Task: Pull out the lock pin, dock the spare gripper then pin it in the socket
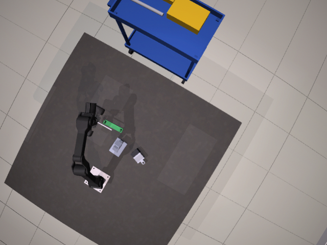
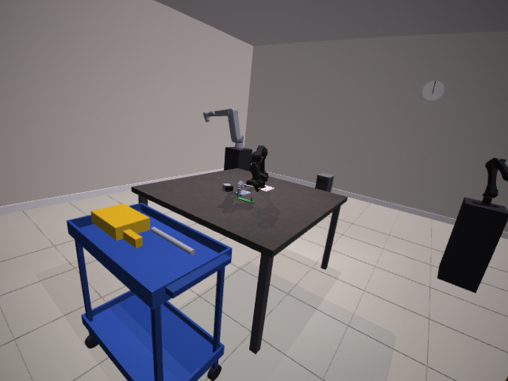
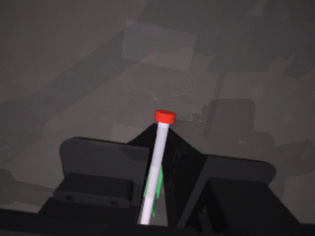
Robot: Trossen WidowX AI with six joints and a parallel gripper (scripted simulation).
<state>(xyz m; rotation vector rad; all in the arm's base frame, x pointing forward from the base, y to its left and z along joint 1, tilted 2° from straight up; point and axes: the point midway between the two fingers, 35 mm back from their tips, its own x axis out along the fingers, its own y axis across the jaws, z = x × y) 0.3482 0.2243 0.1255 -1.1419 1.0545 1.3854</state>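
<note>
Now: gripper tip 100 mm to the left of the green flat bracket, 70 mm above it and 20 mm short of it. Also, from my gripper tip: spare gripper (360 mm to the right, 70 mm below, 50 mm behind); grey mount (200 mm to the right, 60 mm behind, 40 mm below).
</note>
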